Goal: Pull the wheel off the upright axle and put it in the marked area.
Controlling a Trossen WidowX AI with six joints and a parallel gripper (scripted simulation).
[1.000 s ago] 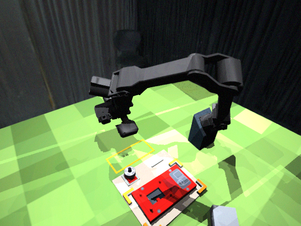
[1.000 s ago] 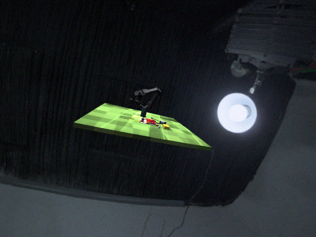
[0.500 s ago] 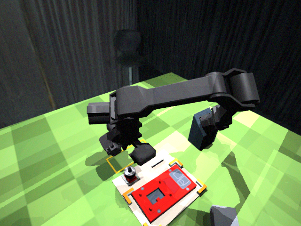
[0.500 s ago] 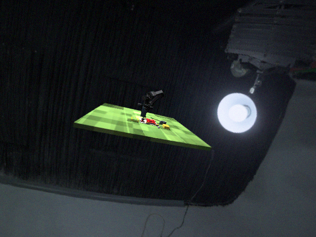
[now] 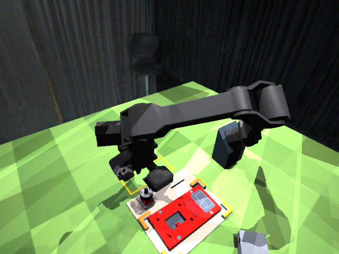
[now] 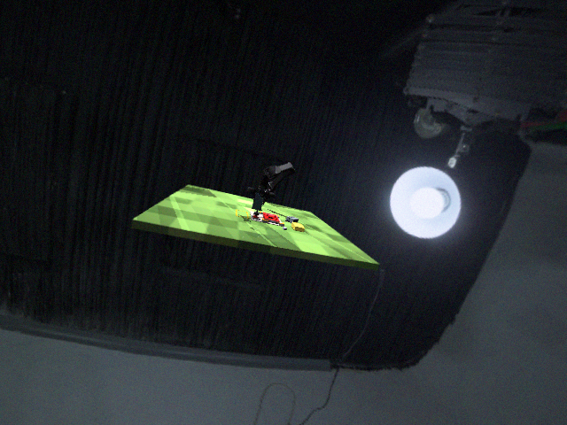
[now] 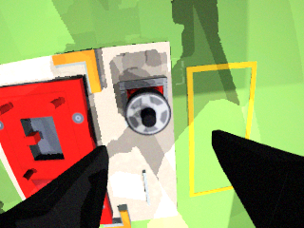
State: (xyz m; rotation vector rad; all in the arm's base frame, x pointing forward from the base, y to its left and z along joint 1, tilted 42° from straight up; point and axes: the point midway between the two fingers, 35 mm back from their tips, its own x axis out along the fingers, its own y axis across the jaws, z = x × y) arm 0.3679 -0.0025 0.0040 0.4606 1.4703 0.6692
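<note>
My gripper tip is 60 mm above the wheel. The rest, counted from my gripper tip: black axle (70 mm below); grey block (170 mm behind, 290 mm to the left, 80 mm below).
</note>
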